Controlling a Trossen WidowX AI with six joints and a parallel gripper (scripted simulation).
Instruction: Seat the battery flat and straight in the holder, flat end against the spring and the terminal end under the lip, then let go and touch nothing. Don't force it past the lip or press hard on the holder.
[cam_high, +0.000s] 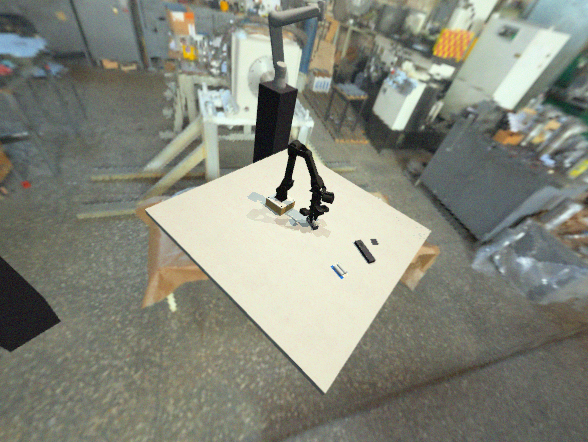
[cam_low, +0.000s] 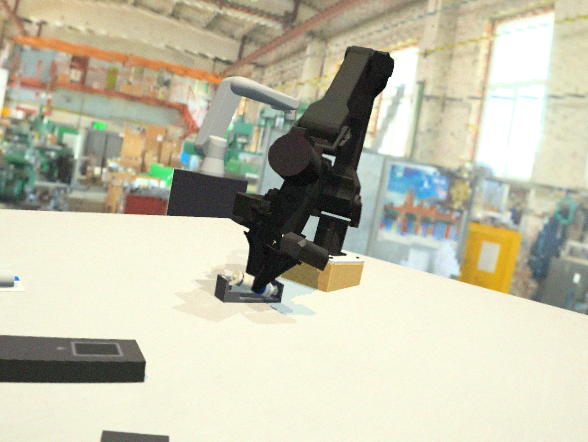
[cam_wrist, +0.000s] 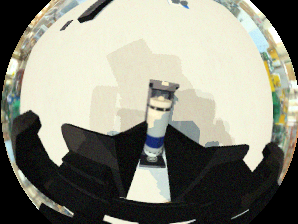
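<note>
Right now the battery is 1 cm above my gripper tip. Round my gripper tip: small dark piece 36 cm ahead, 18 cm to the left, 2 cm below; then long black bar 35 cm ahead, 5 cm to the left.
</note>
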